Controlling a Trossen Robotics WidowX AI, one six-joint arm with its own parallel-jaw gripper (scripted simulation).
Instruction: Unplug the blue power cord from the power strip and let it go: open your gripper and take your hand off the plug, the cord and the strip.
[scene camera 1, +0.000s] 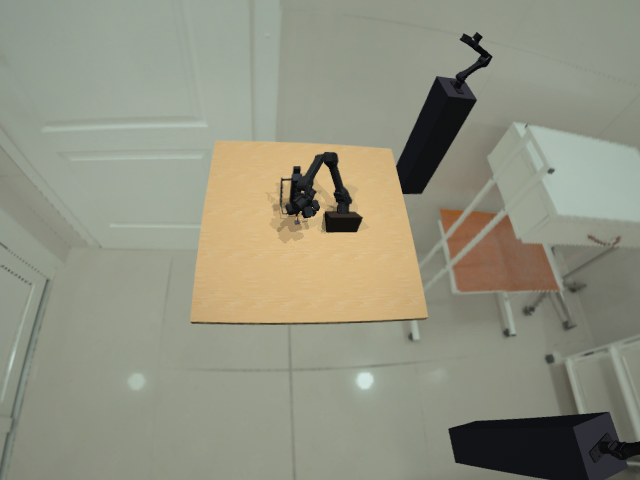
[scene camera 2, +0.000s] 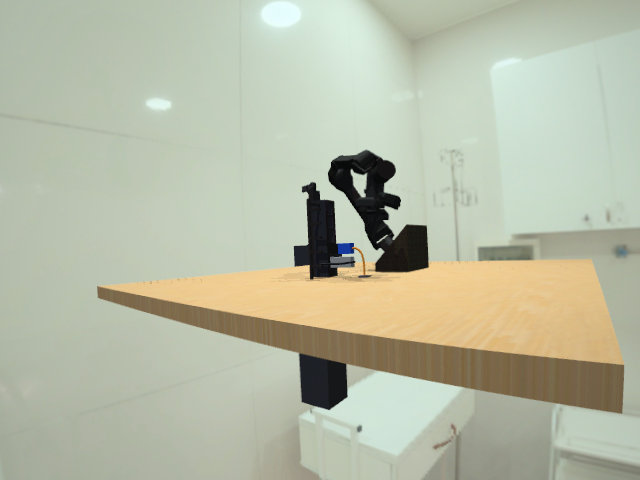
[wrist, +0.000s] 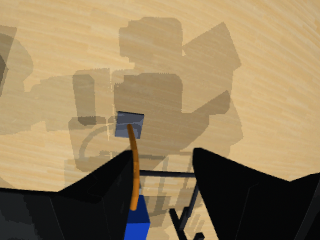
Note:
In view: my gripper (scene camera 2: 371, 236).
My gripper shows as well in the wrist view (wrist: 163, 157).

